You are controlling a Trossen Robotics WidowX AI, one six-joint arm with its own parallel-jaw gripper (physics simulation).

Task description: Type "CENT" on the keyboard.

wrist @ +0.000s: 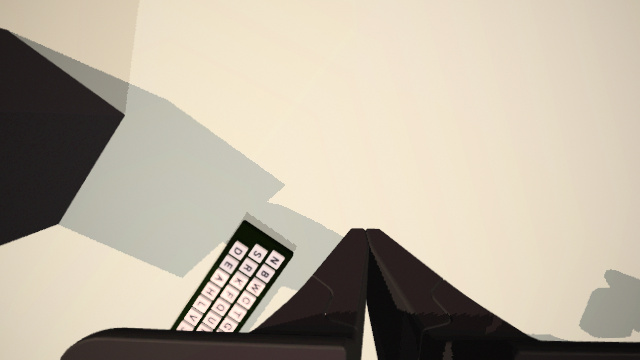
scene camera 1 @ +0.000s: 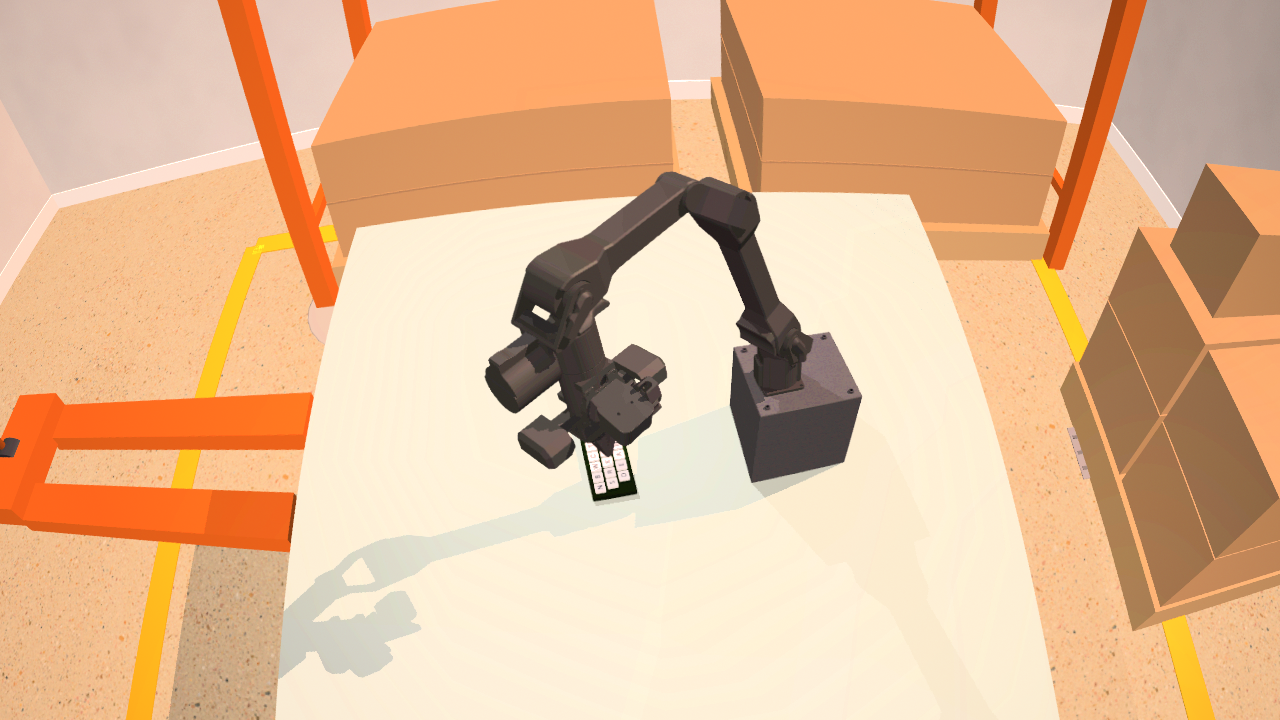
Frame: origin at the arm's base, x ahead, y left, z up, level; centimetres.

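Where they show: gripper, fingertip midpoint: (wrist: pixel 364 242) (scene camera 1: pixel 608 454); arm's base, link origin: (scene camera 1: pixel 778 379).
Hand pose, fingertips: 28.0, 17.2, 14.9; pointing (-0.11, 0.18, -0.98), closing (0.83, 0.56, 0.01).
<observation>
Each offset is from my fingertips to the top centre of the thing, as dx, dy, dz. Level surfaces: height alone.
A small dark green keyboard @(-1.3, -23.5, -30.1) (scene camera 1: pixel 623 491) (wrist: pixel 245 230) with three rows of pale keys lies on the pale table @(dz -31.7) (scene camera 1: pixel 716 626) (wrist: pixel 450 125). In the wrist view it is at the lower centre-left, slanted. The letter N @(+0.8, -14.3, -30.1) (wrist: pixel 275 260), C @(+0.7, -20.5, -30.1) (wrist: pixel 246 300), T @(+0.7, -22.5, -30.1) (wrist: pixel 237 314) and E @(-3.4, -17.9, -30.1) (wrist: pixel 228 265) keys are readable; the keyboard's lower end is hidden behind the gripper. My gripper (scene camera 1: pixel 608 454) (wrist: pixel 364 242) is shut and empty. In the scene view its tips overlap the upper keys; in the wrist view they appear right of the keyboard. Contact with a key cannot be told.
The dark base block (scene camera 1: pixel 796 438) (wrist: pixel 45 135) stands on the table, to the right of the keyboard in the scene view. Large boxes (scene camera 1: pixel 501 80) (scene camera 1: pixel 886 62) stand behind the table. Orange forks (scene camera 1: pixel 179 420) reach its left edge. More boxes (scene camera 1: pixel 1226 429) are stacked to the right.
</observation>
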